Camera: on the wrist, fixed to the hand. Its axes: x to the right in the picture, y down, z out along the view.
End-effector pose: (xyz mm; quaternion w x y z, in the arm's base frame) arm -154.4 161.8 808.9 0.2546 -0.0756 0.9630 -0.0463
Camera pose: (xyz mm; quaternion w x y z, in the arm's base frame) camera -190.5 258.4 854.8 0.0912 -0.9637 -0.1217 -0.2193
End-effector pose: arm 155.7 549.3 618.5 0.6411 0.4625 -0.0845 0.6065
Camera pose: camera 45.4 572.3 624.5 0.5903 0.1537 0.3510 -0.7104
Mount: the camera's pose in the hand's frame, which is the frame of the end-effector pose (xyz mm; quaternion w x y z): -7.5 93.6 -62.6 0.0110 0.0216 0.1469 0.9889
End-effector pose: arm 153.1 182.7 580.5 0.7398 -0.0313 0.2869 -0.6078
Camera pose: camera 205.9 232.8 494.2 0.5677 0.3886 0.1296 0.7141
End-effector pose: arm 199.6 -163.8 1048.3 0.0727 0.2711 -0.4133 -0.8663
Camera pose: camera 229.9 -264.2 1090.1 0.9123 -0.2769 -0.2806 0.1111
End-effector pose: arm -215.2 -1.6 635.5 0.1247 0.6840 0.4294 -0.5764
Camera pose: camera -103.9 -19.4 630.9 0.4935 0.5195 -0.6658 0.2082
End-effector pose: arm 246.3 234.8 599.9 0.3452 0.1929 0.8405 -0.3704
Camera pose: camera 278.4 342.6 590.0 0.2424 0.8951 -0.1388 0.3475
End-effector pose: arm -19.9 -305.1 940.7 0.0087 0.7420 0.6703 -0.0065
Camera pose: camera 72.3 -320.7 1003.8 0.1080 -0.6721 0.7252 -0.1030
